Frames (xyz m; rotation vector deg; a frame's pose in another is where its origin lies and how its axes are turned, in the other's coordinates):
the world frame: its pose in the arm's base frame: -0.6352 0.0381 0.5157 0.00 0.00 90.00
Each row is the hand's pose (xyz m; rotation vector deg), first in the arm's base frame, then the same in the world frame.
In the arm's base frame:
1: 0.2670 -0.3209 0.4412 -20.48 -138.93 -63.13
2: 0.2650 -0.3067 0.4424 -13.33 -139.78 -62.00
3: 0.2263 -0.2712 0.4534 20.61 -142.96 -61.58
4: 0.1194 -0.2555 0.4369 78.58 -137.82 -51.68
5: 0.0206 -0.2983 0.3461 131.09 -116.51 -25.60
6: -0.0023 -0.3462 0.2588 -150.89 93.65 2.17
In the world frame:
1: -0.3590 -0.9022 -0.0745 119.20 88.57 73.82
2: -0.3448 -0.9002 -0.0733 115.22 95.16 73.86
3: -0.3093 -0.8615 -0.0623 89.84 120.11 68.66
4: -0.2936 -0.7546 -0.0788 41.36 151.10 49.51
5: -0.3364 -0.6558 -0.1696 -9.94 168.73 20.35
6: -0.3843 -0.6329 -0.2569 -40.41 172.65 -1.09

